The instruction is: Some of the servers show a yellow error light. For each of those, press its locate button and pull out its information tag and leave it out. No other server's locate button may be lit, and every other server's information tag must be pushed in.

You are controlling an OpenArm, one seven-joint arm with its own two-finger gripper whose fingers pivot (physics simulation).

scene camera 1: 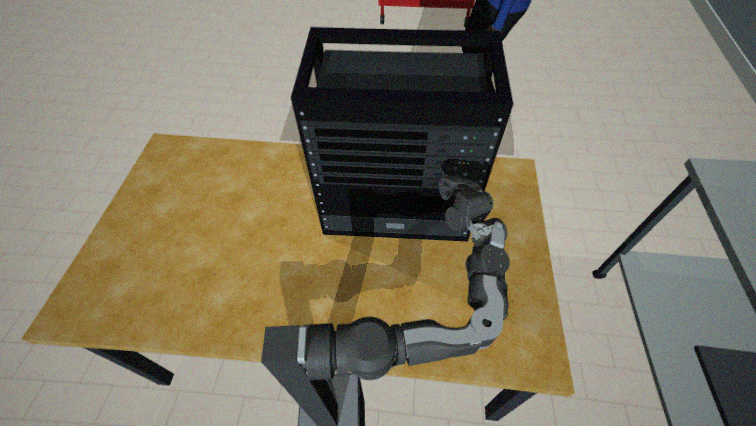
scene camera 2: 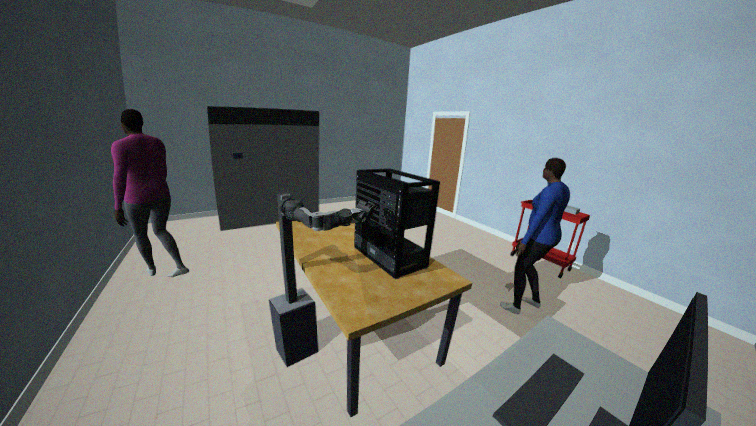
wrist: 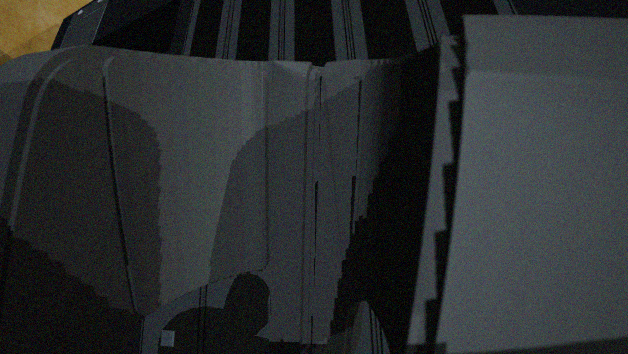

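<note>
Several dark servers (scene camera 1: 439, 142) (wrist: 280, 30) sit one above another in the black rack (scene camera 1: 402, 105) (scene camera 2: 400, 232). The top two servers each show a pale locate button and a green light in scene camera 1. Small lights on the third server show beside my arm, their colours hard to tell. My gripper (scene camera 1: 449, 185) (scene camera 2: 365, 209) (wrist: 331, 218) is shut at the right part of the lower servers' fronts; I see nothing held between the fingers. The fingers fill most of the wrist view and hide the information tags. A small pale button (wrist: 167, 338) shows at the lower left there.
The rack stands on a wooden table (scene camera 1: 185, 222) (scene camera 2: 391, 306). A grey desk (scene camera 1: 682, 296) (scene camera 2: 502, 370) stands to the right. A person in blue (scene camera 1: 507, 10) (scene camera 2: 550, 222) is behind the rack near a red cart (scene camera 2: 581, 217). A person in pink (scene camera 2: 140, 169) stands farther left.
</note>
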